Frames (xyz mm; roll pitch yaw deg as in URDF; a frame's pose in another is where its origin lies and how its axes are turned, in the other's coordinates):
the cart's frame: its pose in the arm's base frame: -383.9 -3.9 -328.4 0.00 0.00 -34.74
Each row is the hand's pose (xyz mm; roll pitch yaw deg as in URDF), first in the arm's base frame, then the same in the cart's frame.
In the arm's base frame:
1: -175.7 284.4 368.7 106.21 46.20 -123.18
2: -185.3 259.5 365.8 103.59 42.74 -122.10
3: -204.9 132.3 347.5 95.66 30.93 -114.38
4: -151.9 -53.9 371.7 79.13 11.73 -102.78
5: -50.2 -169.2 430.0 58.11 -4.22 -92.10
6: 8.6 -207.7 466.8 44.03 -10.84 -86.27
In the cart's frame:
1: 6.8 355.6 697.1 106.21 46.20 -88.44
2: 13.1 329.6 694.2 103.59 42.74 -87.36
3: 69.5 213.9 675.9 95.66 30.93 -79.64
4: 219.1 91.1 700.1 79.13 11.73 -68.04
5: 368.4 54.3 758.4 58.11 -4.22 -57.36
6: 438.7 56.2 795.2 44.03 -10.84 -51.53

